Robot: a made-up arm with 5 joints. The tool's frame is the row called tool.
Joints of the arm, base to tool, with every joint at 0 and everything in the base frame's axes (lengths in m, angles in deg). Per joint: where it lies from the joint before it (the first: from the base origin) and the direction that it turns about. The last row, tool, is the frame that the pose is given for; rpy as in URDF.
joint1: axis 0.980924 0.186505 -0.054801 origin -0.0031 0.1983 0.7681
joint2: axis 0 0 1 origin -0.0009 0.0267 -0.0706
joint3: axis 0 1 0 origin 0.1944 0.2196 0.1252
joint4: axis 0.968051 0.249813 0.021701 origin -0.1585 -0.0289 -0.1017
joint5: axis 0 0 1 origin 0.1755 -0.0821 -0.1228
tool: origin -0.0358 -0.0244 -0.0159 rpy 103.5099 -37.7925 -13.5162
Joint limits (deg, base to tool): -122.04..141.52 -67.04..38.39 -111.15..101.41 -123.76..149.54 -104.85..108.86
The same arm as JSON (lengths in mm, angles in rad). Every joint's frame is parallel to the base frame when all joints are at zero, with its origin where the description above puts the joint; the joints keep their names.
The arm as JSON. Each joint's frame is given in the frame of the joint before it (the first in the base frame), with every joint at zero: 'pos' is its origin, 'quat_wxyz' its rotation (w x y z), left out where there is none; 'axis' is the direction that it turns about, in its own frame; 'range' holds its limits. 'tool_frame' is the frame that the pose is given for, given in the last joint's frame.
{
  "length_unit": "mm",
  "angle_unit": "rad",
  "joints": [
    {
      "joint": "joint1",
      "pos": [
        -3.1,
        198.3,
        768.1
      ],
      "axis": [
        0.980924,
        0.186505,
        -0.054801
      ],
      "range": [
        -2.13,
        2.47
      ]
    },
    {
      "joint": "joint2",
      "pos": [
        -0.9,
        26.7,
        -70.6
      ],
      "axis": [
        0.0,
        0.0,
        1.0
      ],
      "range": [
        -1.1701,
        0.67
      ]
    },
    {
      "joint": "joint3",
      "pos": [
        194.4,
        219.6,
        125.2
      ],
      "axis": [
        0.0,
        1.0,
        0.0
      ],
      "range": [
        -1.9399,
        1.7699
      ]
    },
    {
      "joint": "joint4",
      "pos": [
        -158.5,
        -28.9,
        -101.7
      ],
      "axis": [
        0.968057,
        0.249789,
        0.021699
      ],
      "range": [
        -2.16,
        2.61
      ]
    },
    {
      "joint": "joint5",
      "pos": [
        175.5,
        -82.1,
        -122.8
      ],
      "axis": [
        0.0,
        0.0,
        1.0
      ],
      "range": [
        -1.83,
        1.9
      ]
    }
  ],
  "tool_frame": {
    "pos": [
      -35.8,
      -24.4,
      -15.9
    ],
    "quat_wxyz": [
      0.611526,
      0.71429,
      -0.286522,
      0.18366
    ]
  }
}

